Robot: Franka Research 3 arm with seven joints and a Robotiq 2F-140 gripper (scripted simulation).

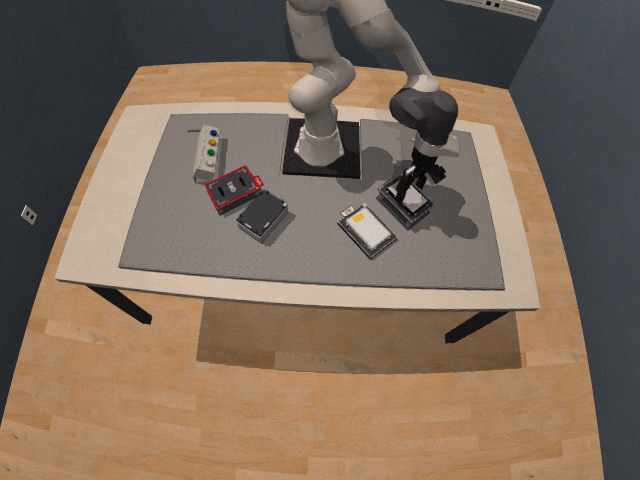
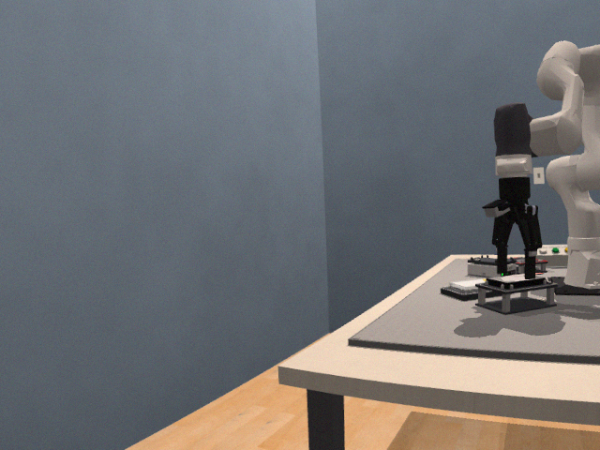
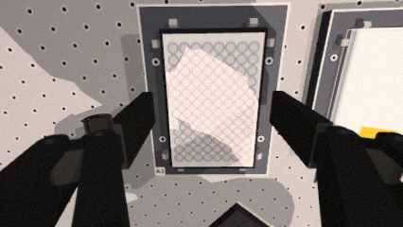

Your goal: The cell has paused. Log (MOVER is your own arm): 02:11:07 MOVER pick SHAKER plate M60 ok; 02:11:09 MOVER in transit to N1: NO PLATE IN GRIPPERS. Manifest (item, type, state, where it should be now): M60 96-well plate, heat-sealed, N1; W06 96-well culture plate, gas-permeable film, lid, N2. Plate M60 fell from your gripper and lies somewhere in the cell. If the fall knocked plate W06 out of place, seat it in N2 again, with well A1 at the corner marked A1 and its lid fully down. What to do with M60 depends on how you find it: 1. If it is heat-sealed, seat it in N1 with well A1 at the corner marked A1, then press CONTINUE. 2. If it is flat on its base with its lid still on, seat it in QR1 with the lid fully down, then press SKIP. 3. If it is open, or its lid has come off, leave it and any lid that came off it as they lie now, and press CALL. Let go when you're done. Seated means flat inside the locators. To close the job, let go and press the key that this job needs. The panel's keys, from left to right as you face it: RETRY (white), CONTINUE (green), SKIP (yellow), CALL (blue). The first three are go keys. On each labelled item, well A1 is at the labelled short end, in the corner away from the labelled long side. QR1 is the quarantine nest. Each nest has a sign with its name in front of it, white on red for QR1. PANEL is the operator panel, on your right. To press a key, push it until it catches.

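Right now the plate M60 is 40 mm below my hand. From my hand the other things lie so: plate W06 (130 mm to the right, 110 mm ahead, 70 mm below); shaker block (480 mm to the right, 120 mm ahead, 40 mm below); A1 mark (90 mm behind, 40 mm below, 10 mm to the right).
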